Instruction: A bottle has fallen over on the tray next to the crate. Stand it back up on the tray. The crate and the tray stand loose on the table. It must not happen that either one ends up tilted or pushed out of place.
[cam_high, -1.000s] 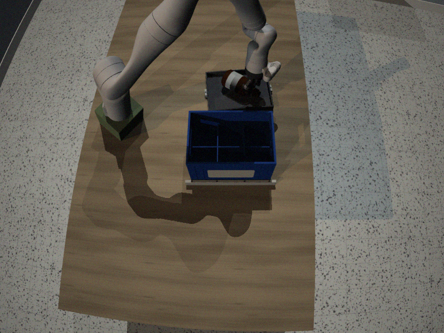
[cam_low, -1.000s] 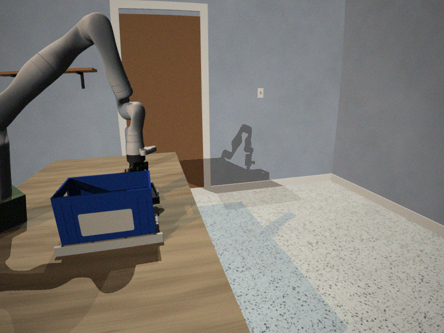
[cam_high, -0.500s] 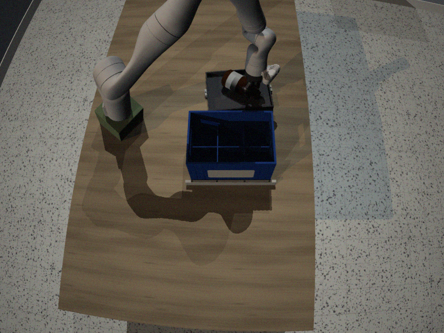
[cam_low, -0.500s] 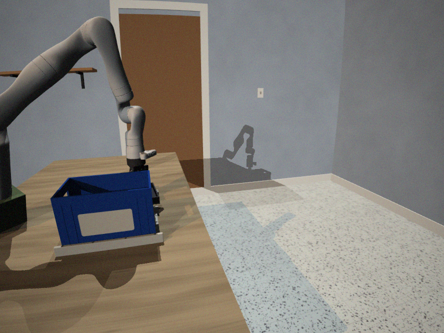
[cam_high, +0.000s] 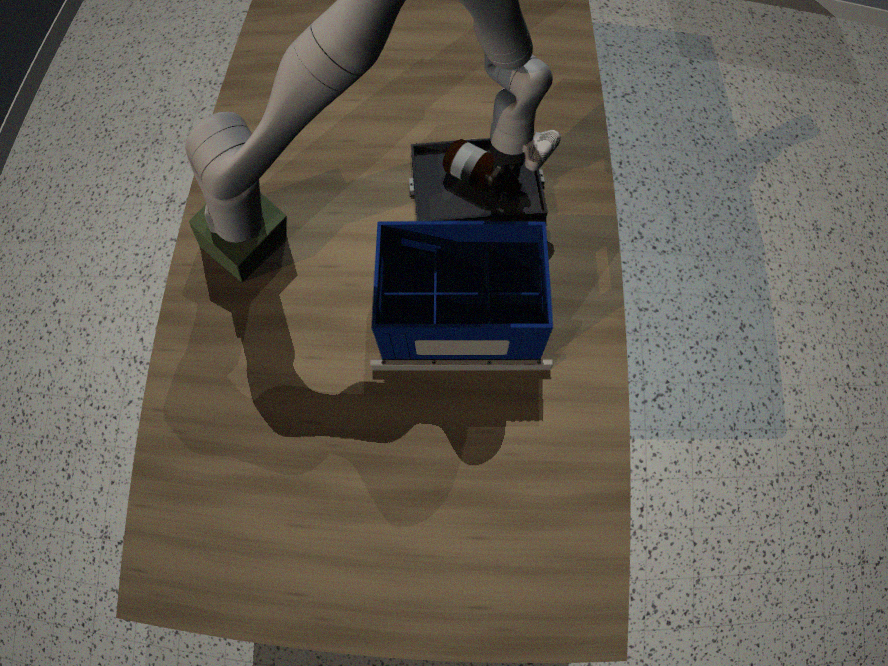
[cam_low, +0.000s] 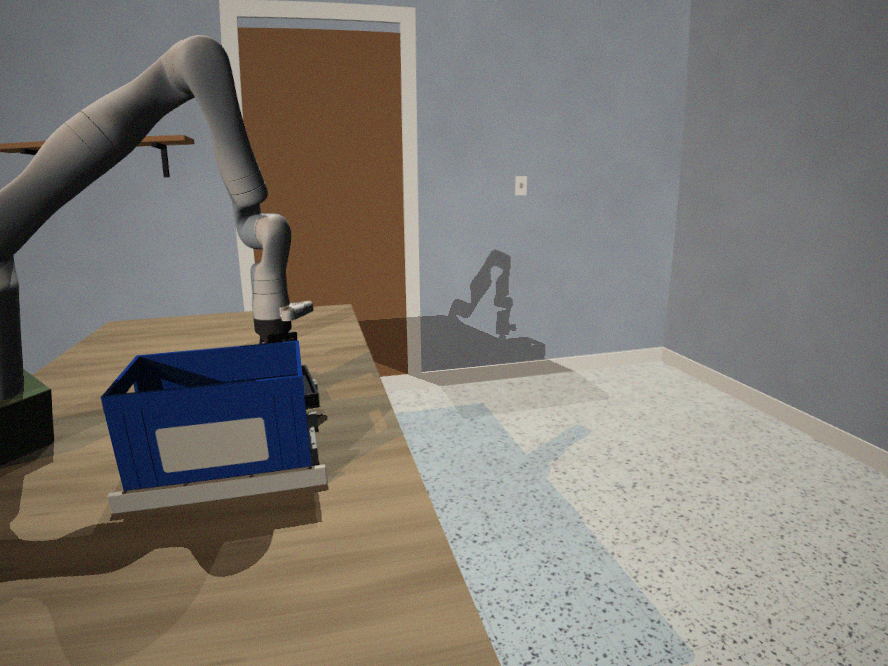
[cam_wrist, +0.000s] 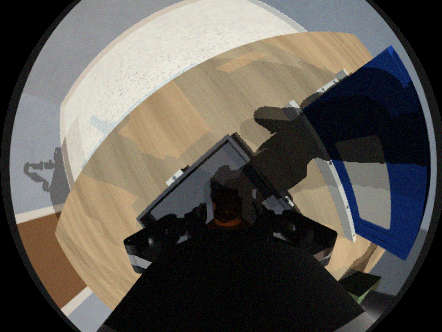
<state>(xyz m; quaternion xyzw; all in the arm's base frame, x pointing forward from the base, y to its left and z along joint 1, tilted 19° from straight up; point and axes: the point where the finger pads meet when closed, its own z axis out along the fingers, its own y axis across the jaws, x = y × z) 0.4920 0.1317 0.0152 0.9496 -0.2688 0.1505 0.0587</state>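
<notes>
Now: the brown bottle 40 mm behind my hand and 30 mm to the left of it. Round my hand: tray (50 mm behind, 30 mm to the left, 30 mm below); then blue crate (260 mm to the right, 90 mm behind, 40 mm above).
</notes>
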